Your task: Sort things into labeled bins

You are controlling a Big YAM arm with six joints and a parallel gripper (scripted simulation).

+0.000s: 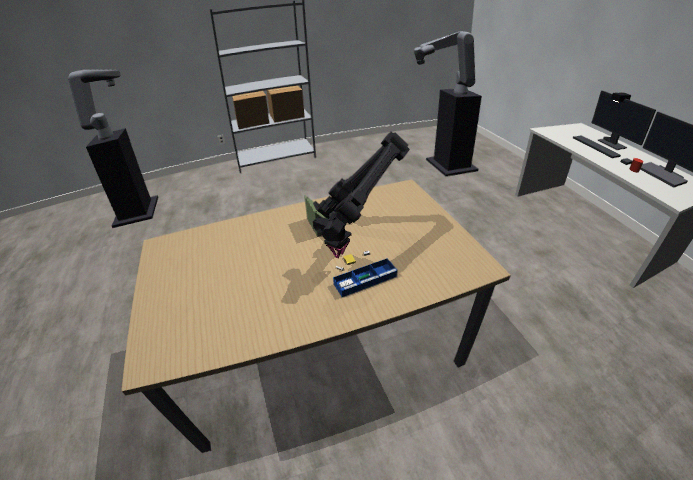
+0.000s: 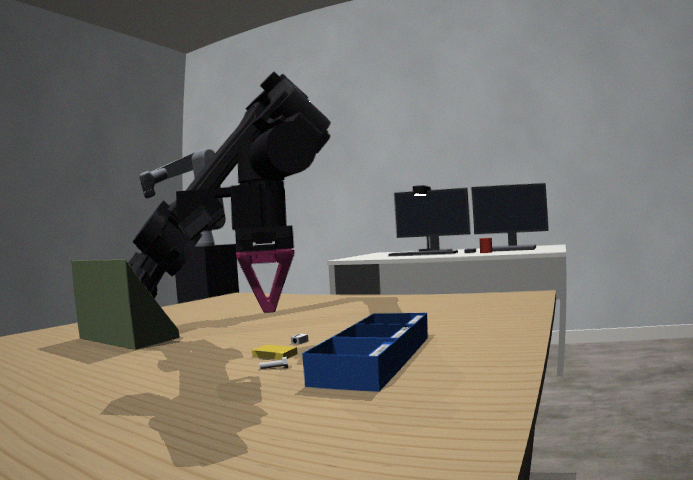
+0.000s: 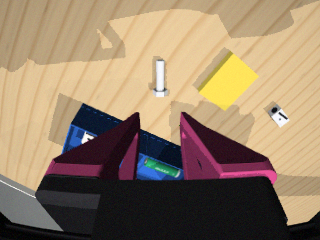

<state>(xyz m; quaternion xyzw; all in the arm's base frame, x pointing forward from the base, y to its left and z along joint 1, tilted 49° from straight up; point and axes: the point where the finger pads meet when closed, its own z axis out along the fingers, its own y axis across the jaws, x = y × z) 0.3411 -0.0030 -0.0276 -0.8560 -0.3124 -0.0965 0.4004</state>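
My gripper is now 8 cm above the bolt. Also, from my hand: blue three-part bin 10 cm ahead, 8 cm to the left, 6 cm below; yellow block 8 cm below, 6 cm to the left, 4 cm behind; green battery 9 cm ahead, 8 cm to the left, 7 cm below.
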